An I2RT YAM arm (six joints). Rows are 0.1 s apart.
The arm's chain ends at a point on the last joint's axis. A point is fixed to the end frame.
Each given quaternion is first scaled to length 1.
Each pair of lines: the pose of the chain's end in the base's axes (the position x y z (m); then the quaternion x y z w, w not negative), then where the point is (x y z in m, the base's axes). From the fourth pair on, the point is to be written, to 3 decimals.
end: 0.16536 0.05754 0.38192 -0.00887 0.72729 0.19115 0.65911
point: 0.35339 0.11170 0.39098
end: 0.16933 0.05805 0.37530 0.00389 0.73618 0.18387 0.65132
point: 0.35885 0.10741 0.37925
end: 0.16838 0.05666 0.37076 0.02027 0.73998 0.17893 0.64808
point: 0.35931 0.10040 0.37230
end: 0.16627 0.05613 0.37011 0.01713 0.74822 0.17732 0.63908
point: 0.357 0.101 0.367
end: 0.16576 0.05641 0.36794 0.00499 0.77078 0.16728 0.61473
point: 0.355 0.104 0.351
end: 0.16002 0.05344 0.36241 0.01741 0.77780 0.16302 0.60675
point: 0.350 0.097 0.341
